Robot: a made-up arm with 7 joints. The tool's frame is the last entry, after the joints.
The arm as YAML. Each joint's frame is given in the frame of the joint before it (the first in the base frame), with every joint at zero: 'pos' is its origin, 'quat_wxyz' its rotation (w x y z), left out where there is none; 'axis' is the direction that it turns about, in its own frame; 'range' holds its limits. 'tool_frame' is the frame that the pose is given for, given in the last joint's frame.
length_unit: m
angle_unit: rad
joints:
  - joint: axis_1
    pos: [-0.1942, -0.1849, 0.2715]
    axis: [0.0, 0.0, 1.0]
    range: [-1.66, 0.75]
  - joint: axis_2
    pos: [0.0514, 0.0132, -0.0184]
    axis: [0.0, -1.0, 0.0]
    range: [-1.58, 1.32]
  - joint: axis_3
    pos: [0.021, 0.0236, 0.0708]
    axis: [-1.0, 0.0, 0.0]
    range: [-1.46, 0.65]
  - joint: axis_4
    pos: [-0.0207, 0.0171, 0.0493]
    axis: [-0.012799, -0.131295, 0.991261]
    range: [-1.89, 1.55]
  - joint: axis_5
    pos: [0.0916, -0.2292, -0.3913]
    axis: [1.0, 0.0, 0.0]
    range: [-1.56, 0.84]
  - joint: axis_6
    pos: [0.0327, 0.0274, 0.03]
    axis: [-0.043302, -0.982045, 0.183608]
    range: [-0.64, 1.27]
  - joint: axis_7
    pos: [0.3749, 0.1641, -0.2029]
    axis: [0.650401, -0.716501, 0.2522]
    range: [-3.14, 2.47]
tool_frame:
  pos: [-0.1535, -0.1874, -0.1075]
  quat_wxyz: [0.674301, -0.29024, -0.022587, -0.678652]
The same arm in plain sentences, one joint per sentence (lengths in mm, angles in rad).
The arm has seven revolute joints in a row. What follows holds with every joint at zero, and every direction is one of the base frame's. The first joint sits 194.2 mm along -x and 184.9 mm along -y and 271.5 mm along +z from the base frame's origin and turns about +z, from -1.66 to 0.75 rad. The second joint sits 51.4 mm along +x and 13.2 mm along +y and 18.4 mm along -z from the first joint and turns about -y, from -1.58 to 1.32 rad. The third joint sits 21 mm along +x and 23.6 mm along +y and 70.8 mm along +z from the second joint and turns about -x, from -1.46 to 0.65 rad. The fourth joint sits 20.7 mm along -x and 17.1 mm along +y and 49.3 mm along +z from the third joint and turns about the direction (-0.012799, -0.131295, 0.991261), from -1.89 to 1.55 rad. The fifth joint sits 91.6 mm along +x and 229.2 mm along -y and 391.3 mm along -z from the fourth joint and turns about +x, from -1.56 to 0.84 rad. The sixth joint sits 32.7 mm along +x and 27.4 mm along +y and 30 mm along +z from the fifth joint and turns about the direction (-0.043302, -0.982045, 0.183608), from -0.64 to 1.27 rad. The seventh joint sits 374.9 mm along +x and 164.1 mm along +y and 202.9 mm along -z from the sixth joint and turns about the direction (0.650401, -0.716501, 0.2522), from -3.14 to 2.47 rad. The tool frame, which is the frame that the pose is given for, sits 153.5 mm along -x and 187.4 mm along -y and 107.5 mm along -z from the seventh joint; its axes are the base frame's turned by roll -0.4098, pitch -0.4383 and yaw -1.4847 rad (as in URDF: about the fixed x, then y, then z).
